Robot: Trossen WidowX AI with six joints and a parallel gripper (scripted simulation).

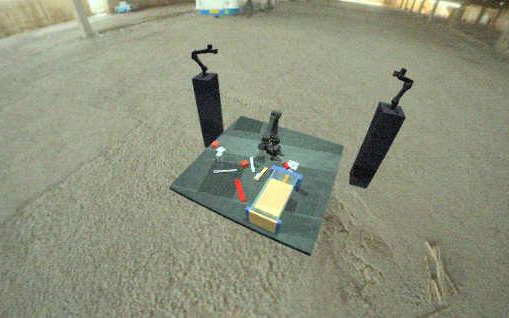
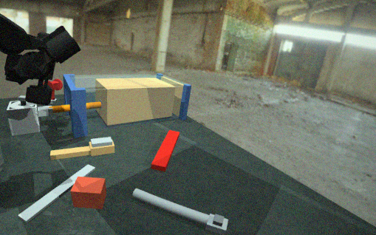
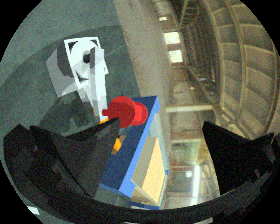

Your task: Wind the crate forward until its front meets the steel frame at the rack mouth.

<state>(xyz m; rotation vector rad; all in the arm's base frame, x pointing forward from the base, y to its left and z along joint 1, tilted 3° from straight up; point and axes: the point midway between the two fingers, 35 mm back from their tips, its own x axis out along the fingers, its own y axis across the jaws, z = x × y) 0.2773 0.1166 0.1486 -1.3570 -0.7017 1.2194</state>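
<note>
Right now my gripper tip is 20 mm short of the red knob, 40 mm to the right of it and 70 mm above it. The rest, counted from my gripper tip: wooden-handled tool: 60 mm ahead, 170 mm to the right, 190 mm below; winch: 100 mm behind, 80 mm to the left, 180 mm below; winch handle: 20 mm behind, 60 mm to the left, 100 mm below.
</note>
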